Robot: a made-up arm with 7 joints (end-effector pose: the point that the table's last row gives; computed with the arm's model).
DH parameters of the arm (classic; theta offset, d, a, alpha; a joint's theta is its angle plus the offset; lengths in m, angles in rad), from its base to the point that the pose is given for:
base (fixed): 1.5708 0.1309 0 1.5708
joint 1: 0 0.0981 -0.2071 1.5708
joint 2: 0 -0.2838 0.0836 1.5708
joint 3: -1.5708 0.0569 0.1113 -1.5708
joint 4: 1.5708 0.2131 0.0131 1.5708
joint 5: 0 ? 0.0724 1.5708
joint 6: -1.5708 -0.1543 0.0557 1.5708
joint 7: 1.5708 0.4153 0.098 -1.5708
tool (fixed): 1.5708 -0.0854 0 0
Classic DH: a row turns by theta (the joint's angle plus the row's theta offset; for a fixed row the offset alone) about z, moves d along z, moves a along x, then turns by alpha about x.
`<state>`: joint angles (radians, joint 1 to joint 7).
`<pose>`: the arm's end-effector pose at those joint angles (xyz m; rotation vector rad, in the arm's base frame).
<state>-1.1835 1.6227 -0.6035 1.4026 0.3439 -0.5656 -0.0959</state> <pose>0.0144 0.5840 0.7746 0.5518 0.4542 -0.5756</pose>
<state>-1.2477 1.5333 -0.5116 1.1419 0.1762 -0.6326 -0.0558</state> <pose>0.0980 0.7315 0.6944 0.3599 0.3832 -0.8656</pose>
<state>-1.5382 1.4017 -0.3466 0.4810 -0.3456 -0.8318 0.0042</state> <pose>0.3092 0.9653 0.2326 -0.0024 -0.2386 -1.4071</pose>
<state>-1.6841 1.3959 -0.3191 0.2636 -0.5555 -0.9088 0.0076</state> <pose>0.3624 0.9670 0.0362 -0.0291 -0.5992 -1.4237</pose>
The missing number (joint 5, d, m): 0.1956
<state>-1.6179 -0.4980 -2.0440 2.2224 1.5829 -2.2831 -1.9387</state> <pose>0.6408 0.7156 0.1170 0.9279 -2.1300 -0.6267</pose>
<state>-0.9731 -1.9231 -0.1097 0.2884 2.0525 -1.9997 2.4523</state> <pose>-0.2260 0.5679 1.1406 -0.9847 1.2661 -0.4932</pose>
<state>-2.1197 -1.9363 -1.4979 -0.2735 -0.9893 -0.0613 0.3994</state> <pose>0.2468 0.9080 0.0494 -1.5078 1.6390 -0.9033</pose>
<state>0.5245 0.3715 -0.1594 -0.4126 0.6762 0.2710 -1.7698</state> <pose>-0.1405 0.0825 0.4566 2.1279 -0.5087 0.7876</pose>
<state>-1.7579 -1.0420 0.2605 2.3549 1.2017 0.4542 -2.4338</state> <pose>-0.0238 0.6198 -0.0443 0.6021 -0.4438 -2.1564</pose>
